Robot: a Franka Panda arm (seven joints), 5 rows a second.
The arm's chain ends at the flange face. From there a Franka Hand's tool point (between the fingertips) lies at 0.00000 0.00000 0.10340 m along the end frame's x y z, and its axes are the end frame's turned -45 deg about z.
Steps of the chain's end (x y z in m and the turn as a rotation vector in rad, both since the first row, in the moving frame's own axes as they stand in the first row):
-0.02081, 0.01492, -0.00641, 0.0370, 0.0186, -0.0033
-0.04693, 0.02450, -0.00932, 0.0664, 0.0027, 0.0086
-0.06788, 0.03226, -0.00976, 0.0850, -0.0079, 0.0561
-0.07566, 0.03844, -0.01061, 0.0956, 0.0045, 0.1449
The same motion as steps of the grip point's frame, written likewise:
-0.02120, -0.00552, -0.00650, 0.0130, 0.0393, -0.0033
-0.04544, -0.02049, -0.00955, 0.0450, 0.0489, 0.0086
-0.06499, -0.03181, -0.01014, 0.0657, 0.0545, 0.0561
-0.07292, -0.03242, -0.01108, 0.0644, 0.0708, 0.1449

